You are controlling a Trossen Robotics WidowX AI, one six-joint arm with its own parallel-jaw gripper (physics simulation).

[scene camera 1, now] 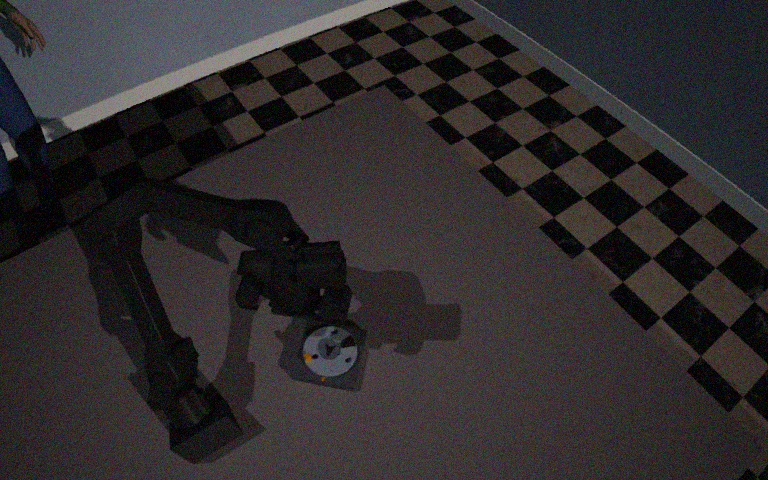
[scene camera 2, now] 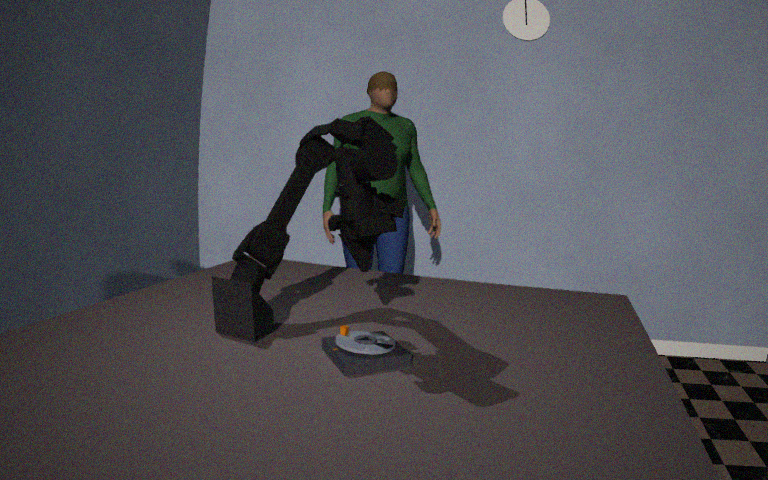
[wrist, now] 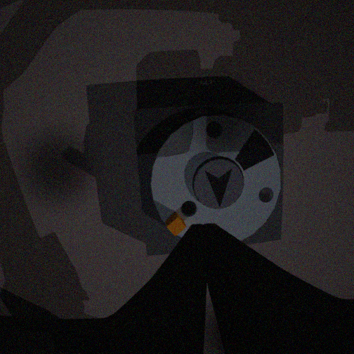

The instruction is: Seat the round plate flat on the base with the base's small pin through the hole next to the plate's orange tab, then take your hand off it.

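Places are measured from the arm's base along level axes (x back, y down, z right), in centimetres.
Pixels of known places: gripper, between the fingertips: (scene camera 1: 306, 315) (scene camera 2: 364, 271); arm's base, origin of its link: (scene camera 1: 195, 421) (scene camera 2: 240, 292).
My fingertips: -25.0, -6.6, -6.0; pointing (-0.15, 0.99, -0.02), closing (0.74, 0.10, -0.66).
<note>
For each thing: its top centre in the pictures, then the offset to it from my fingertips, as dx, dy, dz. "spot": a spot on its surface instead. Level surfaces: height alone.
- round light-grey plate, centre of its top: (scene camera 2: 366, 331) (scene camera 1: 329, 346) -2.1, +9.9, +3.1
- dark square base, centre of its top: (scene camera 2: 365, 338) (scene camera 1: 329, 349) -2.0, +11.4, +3.1
- orange tab, centre of its top: (scene camera 2: 344, 325) (scene camera 1: 306, 355) +2.5, +9.9, +2.8
- small orange mark, a spot on its surface: (scene camera 2: 334, 349) (scene camera 1: 323, 380) spot: +1.7, +12.8, +7.7
- table, height of its surface: dy +15.2
The round light-grey plate (scene camera 1: 334, 369) (scene camera 2: 362, 348) (wrist: 164, 180) lies over the dark square base (scene camera 1: 352, 381) (scene camera 2: 362, 369) (wrist: 116, 195) and looks about level; whether it is fully down is too dark to tell. The base's round hub (wrist: 230, 192) with a dark arrow shows in the plate's centre. The orange tab (scene camera 1: 307, 357) (scene camera 2: 343, 330) (wrist: 175, 225) stands on the rim, with a dark hole (wrist: 188, 208) beside it. I cannot make out the small pin. My gripper (scene camera 2: 364, 268) (wrist: 202, 234) is shut and empty, above and apart from the plate. Its fingers cover part of the near rim in the wrist view.
A small orange mark (scene camera 1: 323, 378) (scene camera 2: 334, 349) is on the base near the tab. The arm's own foot (scene camera 1: 205, 435) (scene camera 2: 235, 308) stands on the table (scene camera 1: 453, 396) (scene camera 2: 226, 418). A person in green (scene camera 2: 416, 169) stands beyond the table. The arm's shadows fall across the base and table.
</note>
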